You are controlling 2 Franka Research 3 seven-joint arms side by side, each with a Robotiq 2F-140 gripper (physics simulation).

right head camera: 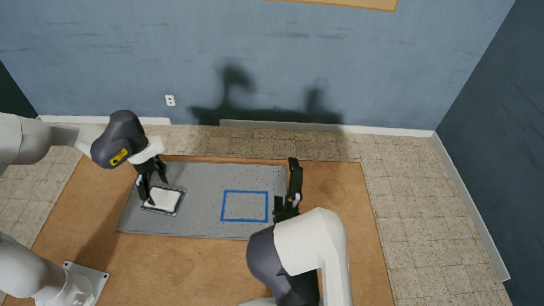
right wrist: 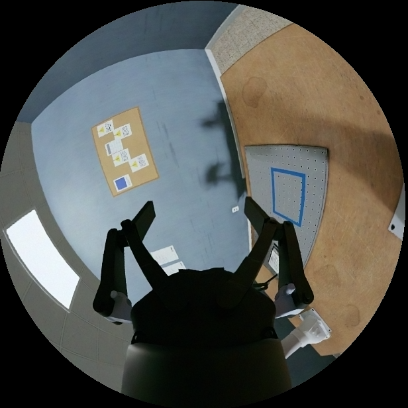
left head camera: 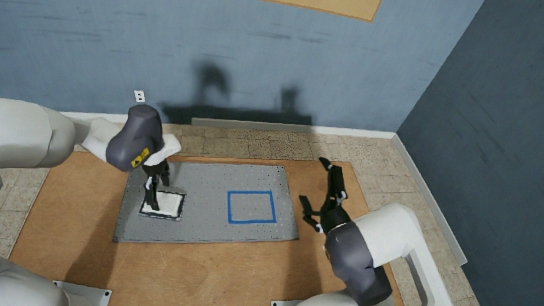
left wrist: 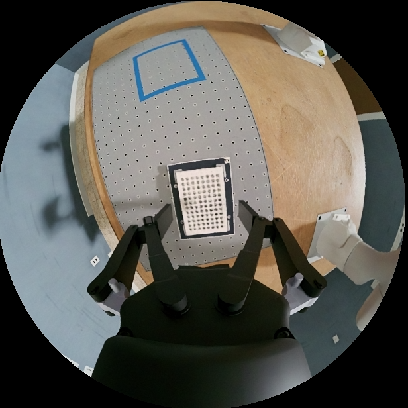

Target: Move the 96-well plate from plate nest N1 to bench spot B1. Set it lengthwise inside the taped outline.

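The white 96-well plate (left head camera: 171, 204) (right head camera: 166, 199) (left wrist: 202, 201) sits in the dark-rimmed nest (right head camera: 179, 203) (left wrist: 229, 200) at the left of the grey board. The blue taped outline (left head camera: 252, 221) (right head camera: 244, 220) (left wrist: 138, 79) (right wrist: 302, 200) lies on the board's right part in the head views. My left gripper (left head camera: 160, 196) (right head camera: 157, 192) (left wrist: 204, 209) is open above the plate, with its fingers on either side of the plate's near part in the left wrist view. Its height above the plate is hard to tell. My right gripper (left head camera: 314, 180) (right head camera: 286, 181) (right wrist: 199, 206) is open and empty, raised beyond the board's right end.
The grey perforated board (left head camera: 205, 175) (right head camera: 200, 175) lies on the wooden bench (left head camera: 200, 270) (right head camera: 200, 270). A blue wall (left head camera: 250, 60) stands behind the bench. The right arm (left head camera: 387, 232) (right head camera: 312, 237) reaches over the bench's right side.
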